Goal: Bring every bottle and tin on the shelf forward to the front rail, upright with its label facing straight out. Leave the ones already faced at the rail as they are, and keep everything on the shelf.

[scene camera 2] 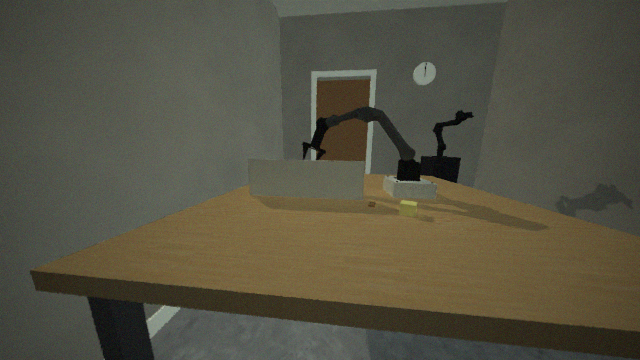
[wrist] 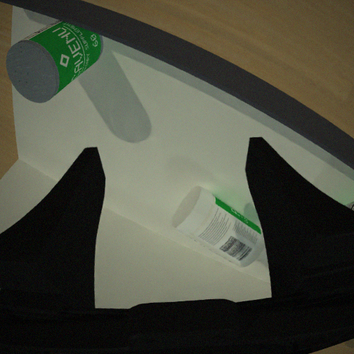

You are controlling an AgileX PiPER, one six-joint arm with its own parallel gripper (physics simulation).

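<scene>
The pale shelf (scene camera 2: 306,179) (wrist: 200,115) turns its back panel to the scene camera, which hides its contents there. In the wrist view, a green-labelled tin or bottle with a grey top (wrist: 33,71) stands upright near the dark front rail (wrist: 200,60), at upper left. A white bottle with a green band and barcode (wrist: 220,227) lies on its side along the back panel, cap towards the left. A sliver of another item (wrist: 351,206) shows at the right edge, mostly hidden by a finger. My gripper (scene camera 2: 312,156) (wrist: 174,157) is open and empty, above the shelf.
The shelf stands on a wooden table (scene camera 2: 350,260). A yellow block (scene camera 2: 408,208) and a small brown piece (scene camera 2: 371,204) lie near its right end. My arm's white base (scene camera 2: 412,189) is behind them. A second dark arm (scene camera 2: 439,131) stands on a dark stand beyond the table.
</scene>
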